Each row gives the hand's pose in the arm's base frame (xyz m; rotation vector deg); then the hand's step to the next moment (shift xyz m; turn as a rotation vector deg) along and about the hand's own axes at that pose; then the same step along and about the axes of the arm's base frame.
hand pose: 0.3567 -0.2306 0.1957 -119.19 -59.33 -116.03
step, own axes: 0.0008 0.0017 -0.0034 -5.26 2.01 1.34
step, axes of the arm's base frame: -0.0022 -0.0026 0.0019 2.61 -3.09 -4.14
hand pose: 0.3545 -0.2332 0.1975 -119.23 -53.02 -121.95
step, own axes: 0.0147 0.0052 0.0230 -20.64 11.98 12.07
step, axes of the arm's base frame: 0.0214 0.0110 0.0140 18.10 -12.61 -15.12
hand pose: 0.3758 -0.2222 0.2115 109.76 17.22 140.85
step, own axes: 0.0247 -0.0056 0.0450 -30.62 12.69 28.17
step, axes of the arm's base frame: 0.0365 0.0151 0.0333 36.17 -12.24 -20.83
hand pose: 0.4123 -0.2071 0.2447 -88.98 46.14 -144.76
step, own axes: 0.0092 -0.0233 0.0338 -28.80 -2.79 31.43
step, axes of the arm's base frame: 0.0290 0.0037 0.0302 41.27 -0.80 -11.01
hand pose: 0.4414 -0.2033 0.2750 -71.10 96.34 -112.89
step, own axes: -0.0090 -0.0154 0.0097 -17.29 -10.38 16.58
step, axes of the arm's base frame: 0.0174 0.0041 0.0097 25.82 3.59 1.35
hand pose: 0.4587 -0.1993 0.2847 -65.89 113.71 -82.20
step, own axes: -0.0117 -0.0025 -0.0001 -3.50 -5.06 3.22
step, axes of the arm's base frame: 0.0074 0.0093 0.0009 6.22 0.45 3.05
